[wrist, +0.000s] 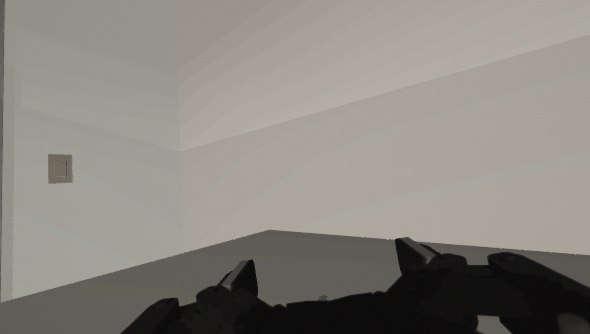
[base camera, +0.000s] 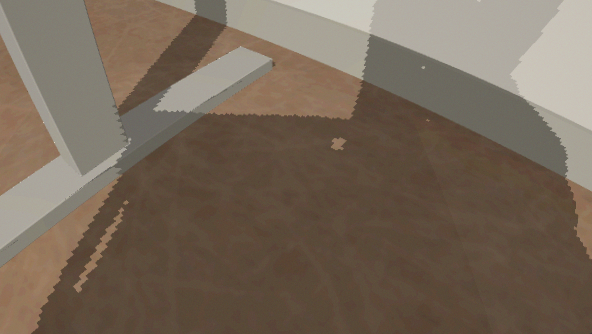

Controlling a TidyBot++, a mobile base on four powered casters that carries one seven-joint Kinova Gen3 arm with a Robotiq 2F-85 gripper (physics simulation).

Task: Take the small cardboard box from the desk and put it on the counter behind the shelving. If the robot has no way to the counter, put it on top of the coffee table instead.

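Places are measured from the arm's base along level axes (x ahead, y left, z up), in centimetres.
Pixels of known places: gripper, fingertip midpoint: (wrist: 325, 265).
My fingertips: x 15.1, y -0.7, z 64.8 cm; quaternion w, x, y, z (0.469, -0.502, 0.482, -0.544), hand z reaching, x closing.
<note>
Behind a point stands the place of what it marks.
The grey desk top (wrist: 280, 252) {x 53.9, y 5.8, z 55.3 cm} shows in the wrist view, low in the picture and running behind my gripper, with its far corner near the middle. My gripper (wrist: 325, 265) {x 15.1, y -0.7, z 64.8 cm} is open, its two dark fingertips wide apart in front of the desk top, with no object visible between them. The small cardboard box does not show in either view; the gripper body hides part of the desk top. In the base camera view a pale desk leg (base camera: 65, 80) {x 41.6, y 21.8, z -24.2 cm} stands on a long flat foot (base camera: 30, 200) at the left. The counter, the shelving and the coffee table do not show.
A pale wall (base camera: 450, 30) {x 60.7, y -28.4, z -25.1 cm} (wrist: 400, 150) {x 63.0, y -25.5, z 76.4 cm} with a baseboard (base camera: 310, 47) {x 74.9, y -8.1, z -37.3 cm} runs beyond the desk foot. A light switch (wrist: 60, 168) {x 95.7, y 95.6, z 82.4 cm} is on the left wall in the wrist view. A large dark shadow lies over the brown floor (base camera: 300, 225) {x 34.4, y -4.6, z -39.7 cm}.
</note>
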